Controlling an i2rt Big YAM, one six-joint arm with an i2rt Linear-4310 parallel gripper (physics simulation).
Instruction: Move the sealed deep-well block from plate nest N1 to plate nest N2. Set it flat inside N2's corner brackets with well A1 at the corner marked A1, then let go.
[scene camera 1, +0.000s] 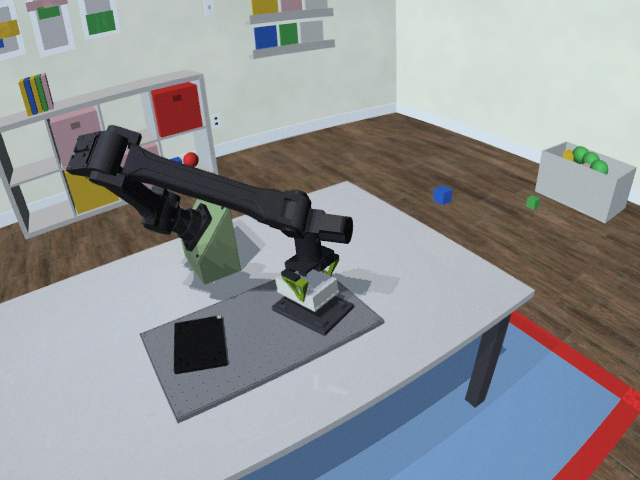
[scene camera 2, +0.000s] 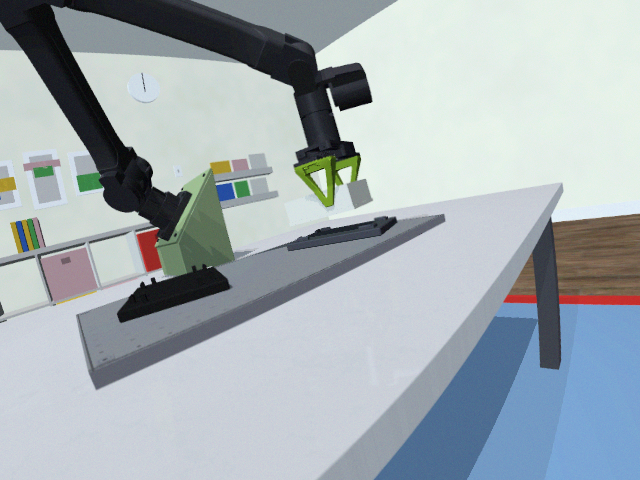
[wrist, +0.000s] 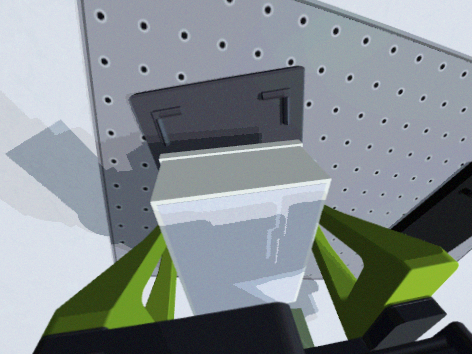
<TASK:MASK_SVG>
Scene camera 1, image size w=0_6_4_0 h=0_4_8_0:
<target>my gripper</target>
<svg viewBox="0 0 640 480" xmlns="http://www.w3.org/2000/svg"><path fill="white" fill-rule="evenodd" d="M319 237L315 242L299 242L294 238L296 255L285 261L286 269L281 272L282 279L292 288L297 298L302 302L305 300L309 282L302 279L301 276L306 277L307 273L313 269L325 273L324 269L329 265L327 275L331 276L339 262L339 255L335 254L334 250L322 246Z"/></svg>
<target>white block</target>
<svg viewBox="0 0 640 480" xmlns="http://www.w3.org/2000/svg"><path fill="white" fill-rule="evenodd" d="M275 278L278 293L314 312L339 293L336 278L314 269L308 272L306 277L300 275L302 279L309 282L304 302L297 298L292 288L282 279L281 275Z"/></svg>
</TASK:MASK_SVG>
